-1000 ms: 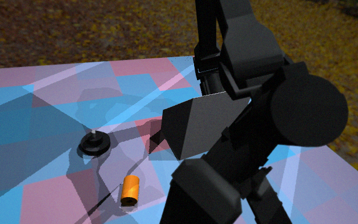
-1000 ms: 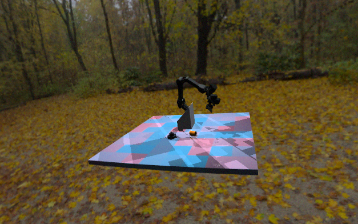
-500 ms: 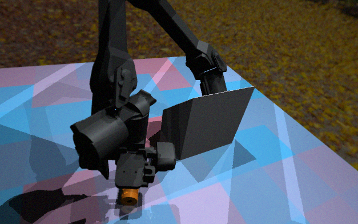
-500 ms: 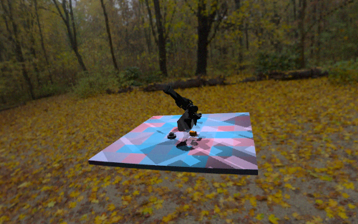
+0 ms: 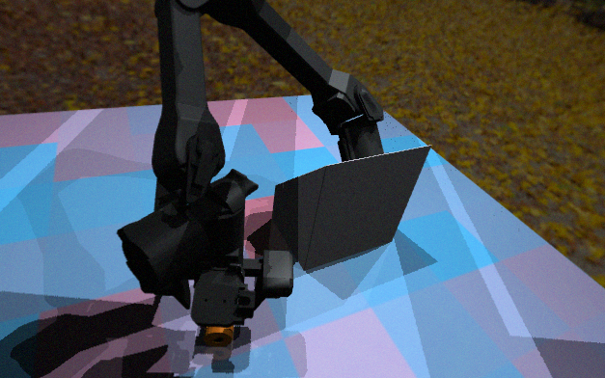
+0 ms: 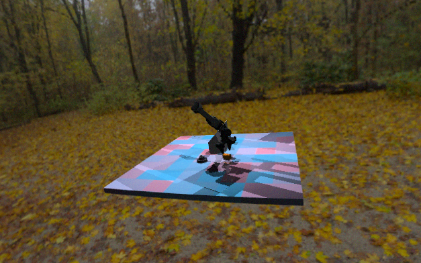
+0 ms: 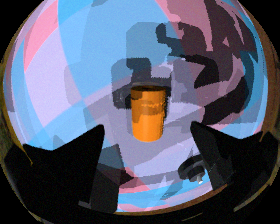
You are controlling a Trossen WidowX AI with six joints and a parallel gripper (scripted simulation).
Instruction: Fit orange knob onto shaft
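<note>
My gripper tip is 10 mm to the left of the orange knob and 30 mm above it. Round my gripper tip: round pedestal: 80 mm ahead, 190 mm to the right, 20 mm below.
</note>
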